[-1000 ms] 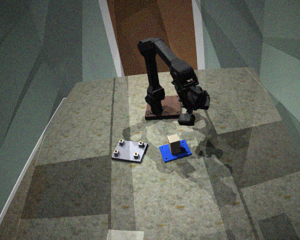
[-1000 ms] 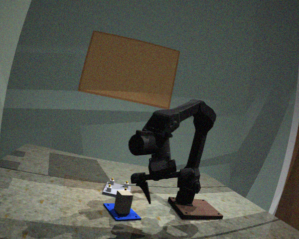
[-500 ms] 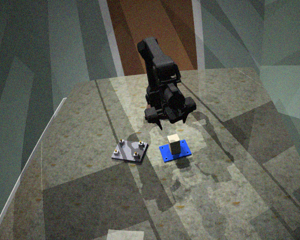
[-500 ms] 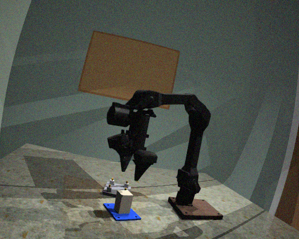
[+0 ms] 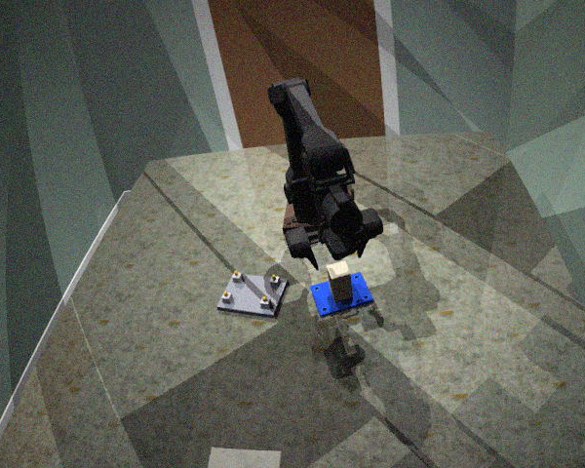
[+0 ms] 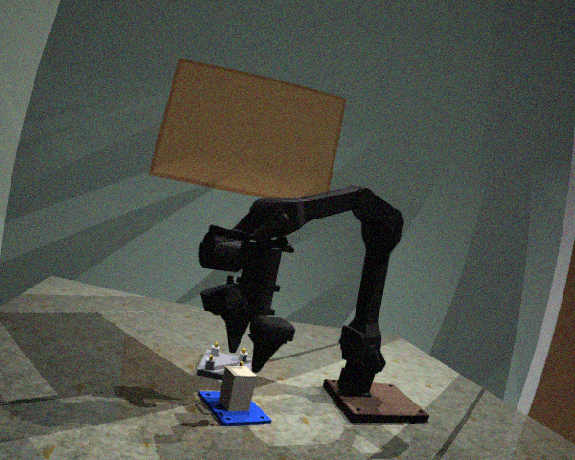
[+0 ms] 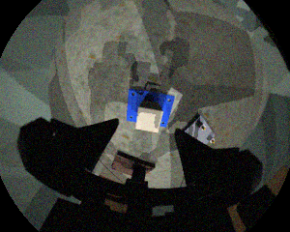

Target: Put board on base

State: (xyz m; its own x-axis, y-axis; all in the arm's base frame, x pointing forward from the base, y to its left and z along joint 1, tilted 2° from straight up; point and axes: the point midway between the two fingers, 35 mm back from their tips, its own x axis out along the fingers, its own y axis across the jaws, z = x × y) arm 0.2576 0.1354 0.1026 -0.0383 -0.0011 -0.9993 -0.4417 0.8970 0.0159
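Now: gripper tip 80 mm above the blue board. Also, from my gripper tip: grey base 200 mm to the right, 90 mm below, 20 mm ahead.
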